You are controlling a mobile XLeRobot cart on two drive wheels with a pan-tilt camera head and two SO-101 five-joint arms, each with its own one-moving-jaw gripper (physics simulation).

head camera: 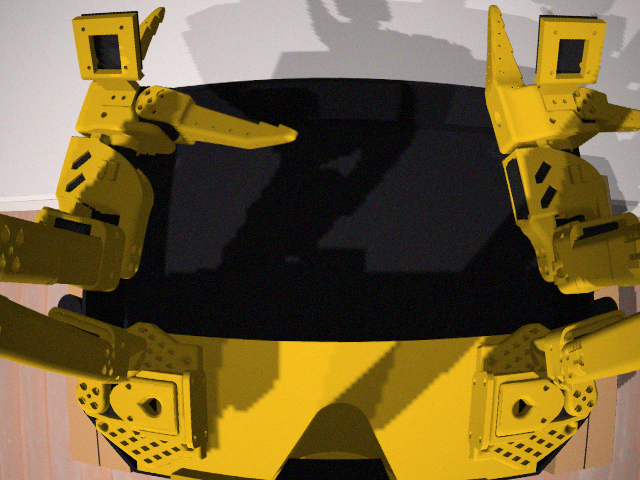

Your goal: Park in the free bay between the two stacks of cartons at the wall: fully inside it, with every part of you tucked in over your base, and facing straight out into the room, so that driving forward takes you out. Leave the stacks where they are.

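Frame: origin at the left arm's base, x ahead, y left, z up, level; metres.
Where they show: left hand, tool point: (497, 11); right hand, tool point: (162, 13); left arm's base, link origin: (545, 395); right arm's base, link origin: (129, 393).
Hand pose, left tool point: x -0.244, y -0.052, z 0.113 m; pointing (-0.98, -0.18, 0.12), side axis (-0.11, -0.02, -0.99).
Each offset is from my left tool point to the top centre of the thing. Level surfaces: height alone.
In the head camera, cartons show at both sides of my base: a stack @(dx +0.296, dy -0.499, dz -0.528 m) (82, 439) at the lower left and a stack @(dx +0.300, dy +0.310, dz -0.528 m) (602, 439) at the lower right, both partly hidden by my base and arms. Whether they touch me cannot be told. My black tray (403, 206) and yellow deck (320, 372) lie between them, roughly square to the wall (31, 103) at the top. My left gripper (568, 64) is open beyond the tray's top right corner. My right gripper (227, 72) is open at its top left. Both arms spread past the base's sides and leave the picture.
The white wall base strip (25, 198) runs behind the arm at the left. Wooden floor @(dz -0.888 m) (31, 413) shows at the left and lower right edges. Shadows of my arms and head fall on the wall and tray. The bay's yellow floor marking does not show.
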